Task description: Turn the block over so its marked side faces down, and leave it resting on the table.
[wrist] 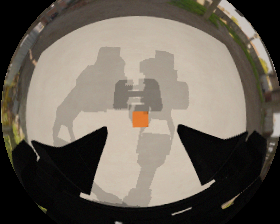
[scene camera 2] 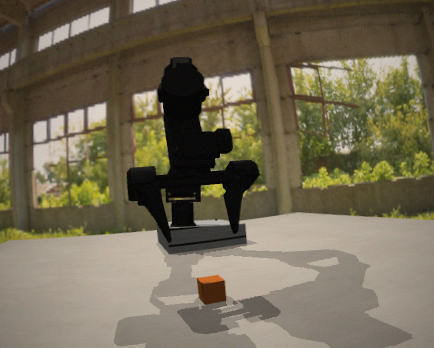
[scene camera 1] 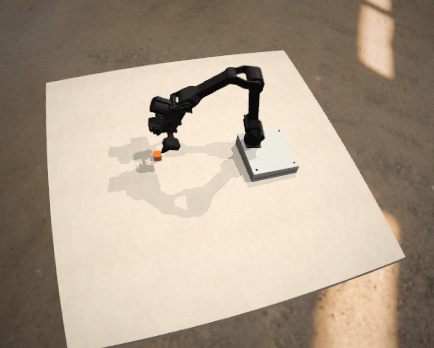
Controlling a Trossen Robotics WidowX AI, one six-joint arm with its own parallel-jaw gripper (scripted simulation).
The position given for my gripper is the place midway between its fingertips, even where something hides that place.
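Gripper open, empty: my gripper (scene camera 2: pixel 203 237), visible too in scene camera 1 (scene camera 1: pixel 159 144) and the wrist view (wrist: pixel 143 129). Orange block (scene camera 2: pixel 211 289) present.
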